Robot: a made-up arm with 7 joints. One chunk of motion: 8 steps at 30 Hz.
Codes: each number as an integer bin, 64 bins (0 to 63) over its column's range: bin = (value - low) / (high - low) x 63, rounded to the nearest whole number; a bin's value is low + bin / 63 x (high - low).
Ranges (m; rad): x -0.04..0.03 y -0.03..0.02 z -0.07..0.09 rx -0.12..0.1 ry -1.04..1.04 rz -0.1..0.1
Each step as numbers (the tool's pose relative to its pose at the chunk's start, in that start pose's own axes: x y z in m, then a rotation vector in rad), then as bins.
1 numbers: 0.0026 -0.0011 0.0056 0.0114 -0.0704 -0.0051
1 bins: 38 36 30 38 29 30
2 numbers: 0.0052 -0.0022 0.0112 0.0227 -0.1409 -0.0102
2 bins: 41 35 32 41 27 28
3 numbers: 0.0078 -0.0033 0.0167 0.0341 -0.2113 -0.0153
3 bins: 43 34 34 44 25 27
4 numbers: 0.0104 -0.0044 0.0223 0.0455 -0.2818 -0.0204
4 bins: 45 32 36 47 23 25
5 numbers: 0.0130 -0.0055 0.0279 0.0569 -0.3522 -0.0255
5 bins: 48 31 39 51 21 23
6 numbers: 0.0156 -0.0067 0.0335 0.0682 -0.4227 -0.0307
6 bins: 50 29 41 54 19 22
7 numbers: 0.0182 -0.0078 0.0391 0.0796 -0.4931 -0.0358
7 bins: 52 28 43 57 17 20
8 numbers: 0.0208 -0.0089 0.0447 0.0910 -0.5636 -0.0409
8 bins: 55 27 45 60 14 19
